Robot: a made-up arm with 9 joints. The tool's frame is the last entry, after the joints.
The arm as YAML. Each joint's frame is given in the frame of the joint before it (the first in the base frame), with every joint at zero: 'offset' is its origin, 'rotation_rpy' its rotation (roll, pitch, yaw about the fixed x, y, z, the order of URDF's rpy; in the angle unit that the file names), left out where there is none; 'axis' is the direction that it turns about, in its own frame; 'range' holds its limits. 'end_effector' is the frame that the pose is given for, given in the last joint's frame.
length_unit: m
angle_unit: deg
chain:
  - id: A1
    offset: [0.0, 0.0, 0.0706]
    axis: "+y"
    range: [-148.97, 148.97]
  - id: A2
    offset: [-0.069, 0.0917, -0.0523]
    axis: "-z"
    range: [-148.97, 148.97]
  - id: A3
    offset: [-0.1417, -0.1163, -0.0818]
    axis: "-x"
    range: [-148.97, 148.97]
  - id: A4
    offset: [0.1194, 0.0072, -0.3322]
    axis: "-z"
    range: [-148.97, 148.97]
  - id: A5
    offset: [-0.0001, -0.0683, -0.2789]
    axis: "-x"
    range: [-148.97, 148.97]
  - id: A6
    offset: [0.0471, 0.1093, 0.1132]
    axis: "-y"
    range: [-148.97, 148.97]
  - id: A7
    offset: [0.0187, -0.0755, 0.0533]
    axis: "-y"
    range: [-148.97, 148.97]
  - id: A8
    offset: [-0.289, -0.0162, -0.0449]
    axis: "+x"
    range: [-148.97, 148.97]
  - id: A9
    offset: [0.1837, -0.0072, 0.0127]
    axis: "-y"
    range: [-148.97, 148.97]
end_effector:
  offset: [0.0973, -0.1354, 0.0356]
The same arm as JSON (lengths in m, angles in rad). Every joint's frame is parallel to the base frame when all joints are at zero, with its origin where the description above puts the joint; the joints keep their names.
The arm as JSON. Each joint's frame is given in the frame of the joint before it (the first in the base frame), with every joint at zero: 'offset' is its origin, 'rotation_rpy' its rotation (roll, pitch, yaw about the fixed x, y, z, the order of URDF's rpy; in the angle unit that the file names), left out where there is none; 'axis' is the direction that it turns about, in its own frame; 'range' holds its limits. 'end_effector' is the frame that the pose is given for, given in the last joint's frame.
{
  "length_unit": "m",
  "angle_unit": "rad",
  "chain": [
    {
      "id": "A1",
      "offset": [
        0.0,
        0.0,
        0.0706
      ],
      "axis": "+y",
      "range": [
        -2.6,
        2.6
      ]
    },
    {
      "id": "A2",
      "offset": [
        -0.069,
        0.0917,
        -0.0523
      ],
      "axis": "-z",
      "range": [
        -2.6,
        2.6
      ]
    },
    {
      "id": "A3",
      "offset": [
        -0.1417,
        -0.1163,
        -0.0818
      ],
      "axis": "-x",
      "range": [
        -2.6,
        2.6
      ]
    },
    {
      "id": "A4",
      "offset": [
        0.1194,
        0.0072,
        -0.3322
      ],
      "axis": "-z",
      "range": [
        -2.6,
        2.6
      ]
    },
    {
      "id": "A5",
      "offset": [
        -0.0001,
        -0.0683,
        -0.2789
      ],
      "axis": "-x",
      "range": [
        -2.6,
        2.6
      ]
    },
    {
      "id": "A6",
      "offset": [
        0.0471,
        0.1093,
        0.1132
      ],
      "axis": "-y",
      "range": [
        -2.6,
        2.6
      ]
    },
    {
      "id": "A7",
      "offset": [
        0.0187,
        -0.0755,
        0.0533
      ],
      "axis": "-y",
      "range": [
        -2.6,
        2.6
      ]
    },
    {
      "id": "A8",
      "offset": [
        -0.289,
        -0.0162,
        -0.0449
      ],
      "axis": "+x",
      "range": [
        -2.6,
        2.6
      ]
    },
    {
      "id": "A9",
      "offset": [
        0.1837,
        -0.0072,
        0.0127
      ],
      "axis": "-y",
      "range": [
        -2.6,
        2.6
      ]
    }
  ],
  "end_effector": {
    "offset": [
      0.0973,
      -0.1354,
      0.0356
    ]
  }
}

